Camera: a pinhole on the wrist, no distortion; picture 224 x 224 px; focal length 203.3 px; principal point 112.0 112.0 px. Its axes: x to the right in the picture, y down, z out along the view. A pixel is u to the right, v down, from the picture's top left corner.
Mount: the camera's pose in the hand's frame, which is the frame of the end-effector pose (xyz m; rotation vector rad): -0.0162 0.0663 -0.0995 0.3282 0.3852 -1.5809
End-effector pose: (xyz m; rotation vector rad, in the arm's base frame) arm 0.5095 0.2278 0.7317 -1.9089 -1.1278 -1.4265
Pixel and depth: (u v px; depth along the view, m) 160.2 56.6 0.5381
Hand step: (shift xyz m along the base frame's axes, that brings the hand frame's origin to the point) -0.0754 0.3620 -0.2781
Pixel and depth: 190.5 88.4 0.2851
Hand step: -0.0787 0.1546 -0.0932
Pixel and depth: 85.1 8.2 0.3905
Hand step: 0.0834 0.1848 -0.2874
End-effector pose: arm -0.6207 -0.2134 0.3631 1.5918 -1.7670 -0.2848
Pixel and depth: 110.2 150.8 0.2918
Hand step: -0.0547 -0.1049 -0.1341
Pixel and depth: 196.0 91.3 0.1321
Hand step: 0.0325 0.0195 -0.0318
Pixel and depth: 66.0 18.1 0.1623
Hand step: -0.0681 0.0660 -0.0591
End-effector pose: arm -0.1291 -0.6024 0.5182 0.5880 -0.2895 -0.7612
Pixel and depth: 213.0 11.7 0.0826
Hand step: -0.0239 0.0538 -0.0386
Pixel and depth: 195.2 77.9 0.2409
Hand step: -0.1431 -0.0631 -0.0165
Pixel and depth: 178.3 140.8 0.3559
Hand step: -0.1584 -0.2054 0.0197
